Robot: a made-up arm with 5 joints.
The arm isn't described. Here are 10 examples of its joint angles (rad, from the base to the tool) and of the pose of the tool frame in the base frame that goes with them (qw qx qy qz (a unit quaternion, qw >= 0); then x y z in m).
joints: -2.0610 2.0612 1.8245 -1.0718 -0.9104
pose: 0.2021 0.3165 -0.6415 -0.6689 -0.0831 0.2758 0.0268
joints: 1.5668 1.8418 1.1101 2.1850 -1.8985
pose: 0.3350 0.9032 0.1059 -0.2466 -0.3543 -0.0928 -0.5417
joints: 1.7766 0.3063 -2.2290 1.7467 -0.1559
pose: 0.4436 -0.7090 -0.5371 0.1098 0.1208 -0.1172 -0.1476
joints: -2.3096 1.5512 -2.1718 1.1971 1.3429
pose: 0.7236 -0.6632 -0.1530 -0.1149 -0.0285 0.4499 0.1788
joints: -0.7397 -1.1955 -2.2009 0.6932 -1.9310
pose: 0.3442 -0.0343 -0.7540 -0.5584 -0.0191 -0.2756 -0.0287
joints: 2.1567 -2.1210 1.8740 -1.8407 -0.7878
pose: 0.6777 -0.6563 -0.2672 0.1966 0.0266 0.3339 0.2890
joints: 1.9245 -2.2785 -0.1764 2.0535 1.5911
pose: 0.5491 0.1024 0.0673 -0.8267 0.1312 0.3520 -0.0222
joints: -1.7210 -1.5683 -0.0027 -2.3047 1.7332
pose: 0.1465 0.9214 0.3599 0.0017 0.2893 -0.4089 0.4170
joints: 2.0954 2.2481 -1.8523 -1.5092 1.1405
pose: 0.2944 -0.1727 -0.7715 0.5369 -0.1375 0.2052 -0.4056
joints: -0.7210 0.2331 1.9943 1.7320 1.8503
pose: 0.5588 0.5778 -0.0629 -0.5916 0.1569 -0.2915 0.6022
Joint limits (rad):
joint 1: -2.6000..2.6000
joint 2: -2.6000..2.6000
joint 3: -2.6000..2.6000
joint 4: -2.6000..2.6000
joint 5: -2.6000..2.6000
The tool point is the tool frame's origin. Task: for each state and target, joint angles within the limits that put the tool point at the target. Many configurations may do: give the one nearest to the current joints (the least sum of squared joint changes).
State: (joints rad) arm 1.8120 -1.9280 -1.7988 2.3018 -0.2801
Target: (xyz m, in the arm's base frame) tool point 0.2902 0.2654 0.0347
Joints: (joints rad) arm 2.2034 -1.9240 -2.0442 2.2769 -0.6144
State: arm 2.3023 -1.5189 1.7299 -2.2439 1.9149
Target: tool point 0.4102 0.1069 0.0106
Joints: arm 2.2617 -1.4204 1.6700 -2.5766 2.2924
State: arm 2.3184 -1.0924 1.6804 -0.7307 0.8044
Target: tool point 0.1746 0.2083 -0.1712
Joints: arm 1.6555 -1.0897 1.7077 -0.3748 0.7974
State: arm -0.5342 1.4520 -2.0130 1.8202 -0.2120
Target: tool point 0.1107 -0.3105 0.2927
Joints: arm -0.0148 0.5760 -2.0903 1.5874 0.4020
